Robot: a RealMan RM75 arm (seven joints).
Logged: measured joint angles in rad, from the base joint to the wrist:
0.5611 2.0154 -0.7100 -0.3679 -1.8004 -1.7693 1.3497
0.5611 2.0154 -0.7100 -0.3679 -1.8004 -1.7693 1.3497
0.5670 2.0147 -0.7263 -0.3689 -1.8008 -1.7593 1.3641
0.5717 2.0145 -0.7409 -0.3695 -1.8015 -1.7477 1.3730
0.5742 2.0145 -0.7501 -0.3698 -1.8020 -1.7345 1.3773
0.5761 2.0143 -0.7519 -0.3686 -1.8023 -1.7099 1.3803
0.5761 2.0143 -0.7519 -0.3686 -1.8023 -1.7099 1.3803
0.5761 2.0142 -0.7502 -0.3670 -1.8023 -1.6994 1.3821
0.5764 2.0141 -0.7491 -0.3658 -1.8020 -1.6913 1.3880
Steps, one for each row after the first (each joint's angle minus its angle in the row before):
0.0000 0.0000 0.0000 0.0000 0.0000 0.0000 0.0000
0.0059 -0.0007 -0.0163 -0.0010 -0.0004 0.0100 0.0144
0.0047 -0.0002 -0.0146 -0.0006 -0.0007 0.0116 0.0089
0.0025 0.0000 -0.0092 -0.0003 -0.0005 0.0132 0.0043
0.0019 -0.0002 -0.0018 0.0012 -0.0003 0.0246 0.0030
0.0000 0.0000 0.0000 0.0000 0.0000 0.0000 0.0000
0.0000 -0.0001 0.0017 0.0016 0.0000 0.0105 0.0018
0.0003 -0.0001 0.0011 0.0012 0.0003 0.0081 0.0059

